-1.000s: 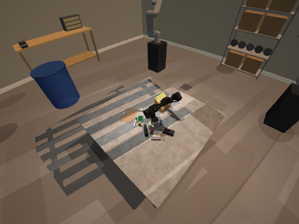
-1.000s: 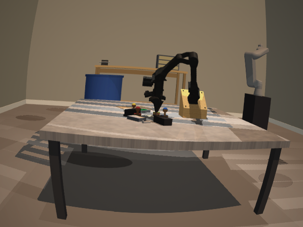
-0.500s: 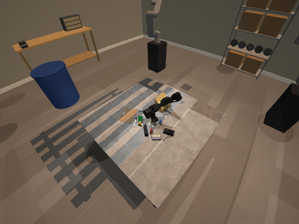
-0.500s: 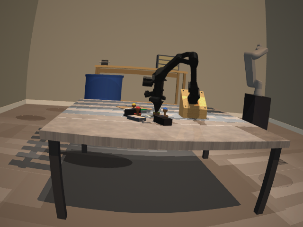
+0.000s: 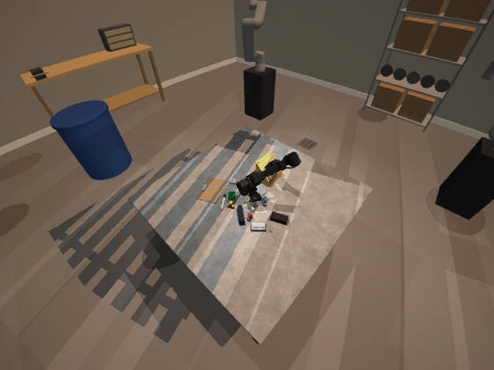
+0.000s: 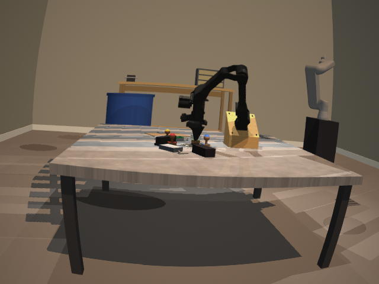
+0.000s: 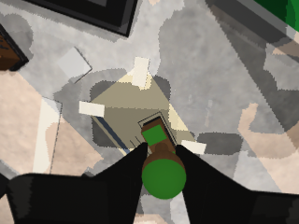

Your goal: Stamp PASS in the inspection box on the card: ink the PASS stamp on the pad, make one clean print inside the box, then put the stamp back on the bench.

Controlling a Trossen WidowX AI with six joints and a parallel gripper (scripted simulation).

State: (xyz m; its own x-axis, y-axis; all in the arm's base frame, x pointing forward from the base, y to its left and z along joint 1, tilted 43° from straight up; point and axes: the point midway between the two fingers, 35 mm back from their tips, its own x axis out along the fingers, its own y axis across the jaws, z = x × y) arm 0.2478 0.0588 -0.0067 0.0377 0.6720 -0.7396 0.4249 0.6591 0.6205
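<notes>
Now: gripper tip right at the green-knobbed PASS stamp. From my gripper tip the other things lie so: blue-knobbed stamp: 9 cm to the left, 3 cm behind; then green ink pad: 13 cm to the right, 7 cm ahead, 2 cm below; then cream card: 3 cm below, 1 cm to the left, 1 cm ahead.
</notes>
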